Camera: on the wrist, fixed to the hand. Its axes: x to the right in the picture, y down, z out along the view.
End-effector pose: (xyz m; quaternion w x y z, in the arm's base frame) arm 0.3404 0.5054 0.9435 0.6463 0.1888 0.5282 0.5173
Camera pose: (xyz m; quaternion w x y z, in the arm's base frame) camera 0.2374 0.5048 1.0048 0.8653 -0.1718 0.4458 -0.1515
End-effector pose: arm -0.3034 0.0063 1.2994 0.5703 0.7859 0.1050 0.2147
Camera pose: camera -0.3606 0.0239 1.4033 0.5277 0.5058 0.5838 -0.3533
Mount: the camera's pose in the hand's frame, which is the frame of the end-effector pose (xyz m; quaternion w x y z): -0.0208 0.0966 -0.0679 0.6839 0.0362 -0.1087 -0.7205
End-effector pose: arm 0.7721 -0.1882 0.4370 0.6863 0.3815 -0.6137 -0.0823
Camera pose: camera 0.7944 -0.0802 0.4841 0.3296 0.7190 -0.2224 -0.5700
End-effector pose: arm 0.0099 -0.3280 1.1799 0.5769 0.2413 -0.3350 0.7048
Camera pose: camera -0.0766 -0.3012 1.1013 0.8572 0.5039 -0.0924 0.0523
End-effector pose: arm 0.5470 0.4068 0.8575 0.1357 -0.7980 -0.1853 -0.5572
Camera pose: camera 0.5268 0.2887 0.8602 0.2999 0.4679 0.7366 0.3854
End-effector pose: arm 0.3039 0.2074 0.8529 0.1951 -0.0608 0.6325 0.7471
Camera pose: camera 0.2768 0.1252 0.9359 0.7427 -0.4090 0.3946 0.3541
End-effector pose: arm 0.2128 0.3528 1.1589 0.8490 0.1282 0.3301 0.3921
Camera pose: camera 0.1019 0.3981 1.1636 0.8944 -0.0768 0.2400 -0.3694
